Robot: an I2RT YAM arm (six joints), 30 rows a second.
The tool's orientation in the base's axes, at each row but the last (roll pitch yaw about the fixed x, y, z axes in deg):
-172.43, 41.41, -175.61
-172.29, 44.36, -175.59
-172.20, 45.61, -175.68
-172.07, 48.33, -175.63
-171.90, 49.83, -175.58
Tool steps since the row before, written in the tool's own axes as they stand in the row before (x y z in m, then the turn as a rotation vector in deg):
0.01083, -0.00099, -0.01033, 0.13, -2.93, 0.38
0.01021, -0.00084, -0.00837, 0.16, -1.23, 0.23
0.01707, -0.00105, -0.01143, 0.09, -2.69, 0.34
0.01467, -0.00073, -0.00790, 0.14, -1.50, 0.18
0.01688, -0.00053, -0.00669, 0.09, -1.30, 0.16
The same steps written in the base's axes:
-0.01497, -0.00077, 0.00061, 0.12, -2.95, -0.08
-0.01316, -0.00072, -0.00113, 0.03, -1.25, -0.16
-0.02012, -0.00101, -0.00418, 0.12, -2.71, -0.04
-0.01566, -0.00083, -0.00569, 0.00, -1.51, -0.09
-0.01599, -0.00082, -0.00858, 0.02, -1.31, -0.05

